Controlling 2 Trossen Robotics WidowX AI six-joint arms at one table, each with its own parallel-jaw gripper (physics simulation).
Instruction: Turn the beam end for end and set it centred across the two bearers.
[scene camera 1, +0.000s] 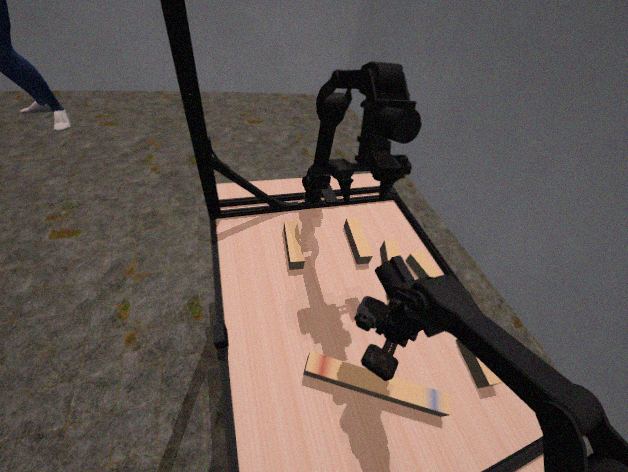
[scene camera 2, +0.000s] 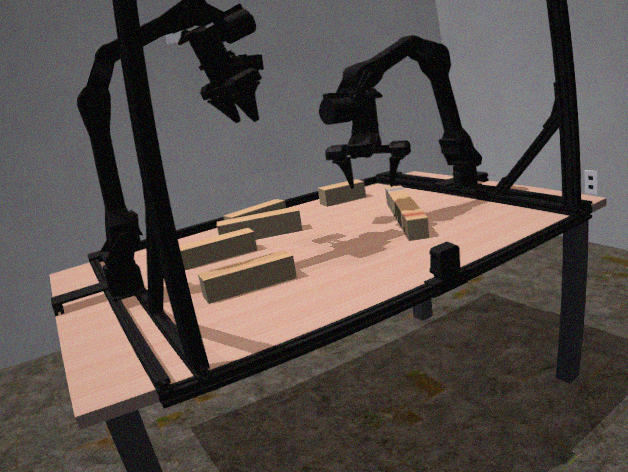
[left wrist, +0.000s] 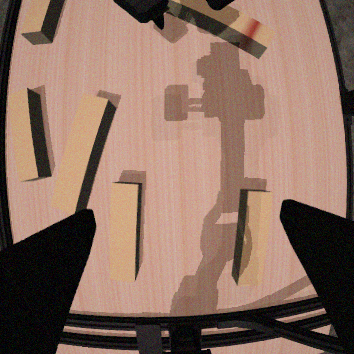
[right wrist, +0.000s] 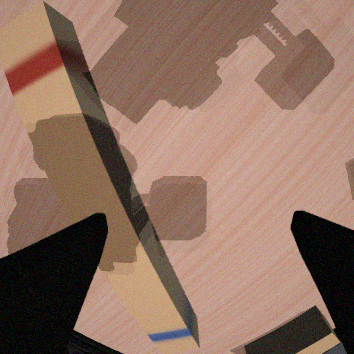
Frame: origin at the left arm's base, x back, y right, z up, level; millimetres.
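Where they show: left gripper, fingertip midpoint: (scene camera 1: 364, 202) (scene camera 2: 247, 121) (left wrist: 188, 214); right gripper, fingertip midpoint: (scene camera 1: 378, 342) (scene camera 2: 372, 187) (left wrist: 181, 11) (right wrist: 201, 222); left arm's base, origin of the base link: (scene camera 1: 312, 198) (scene camera 2: 126, 292) (left wrist: 184, 335); right arm's base, origin of the base link: (scene camera 2: 466, 186).
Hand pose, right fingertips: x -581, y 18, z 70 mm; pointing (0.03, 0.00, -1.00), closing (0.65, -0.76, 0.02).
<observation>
Things, the pixels of their top centre, and the offset from my right fingertips.
- long wooden beam, middle of its top: (right wrist: 109, 240) (scene camera 2: 403, 200) (scene camera 1: 378, 382) dy +19, dx -73, dz -45 mm
- slanted block, middle of its top: (left wrist: 76, 153) (scene camera 2: 257, 216) (scene camera 1: 395, 264) dy -181, dx +212, dz -39 mm
- shorter block, middle of its top: (left wrist: 21, 133) (scene camera 2: 254, 207) (scene camera 1: 431, 271) dy -297, dx +167, dz -45 mm
The long wooden beam (scene camera 1: 411, 393) (scene camera 2: 401, 198) (left wrist: 240, 22) (right wrist: 75, 165) lies flat and slanted on the table; its red band is at the left and its blue band at the right in scene camera 1. The two bearers seem to be two roughly parallel blocks, one (scene camera 1: 293, 243) (scene camera 2: 248, 278) (left wrist: 257, 235) and another (scene camera 1: 357, 241) (scene camera 2: 218, 248) (left wrist: 125, 230), set apart. My left gripper (scene camera 1: 365, 199) (scene camera 2: 247, 120) (left wrist: 188, 214) is open, empty and high above the bearers' end. My right gripper (scene camera 1: 374, 345) (scene camera 2: 372, 184) (right wrist: 201, 222) is open and empty, above the table near the beam's middle.
A slanted block (scene camera 2: 261, 225) (left wrist: 82, 150) and a shorter block (scene camera 1: 426, 263) (left wrist: 22, 135) lie beside the bearers. Another block (scene camera 1: 479, 365) (scene camera 2: 341, 193) (left wrist: 40, 20) lies near the table's far edge in scene camera 2. A black box (scene camera 2: 445, 261) stands on the frame rail.
</observation>
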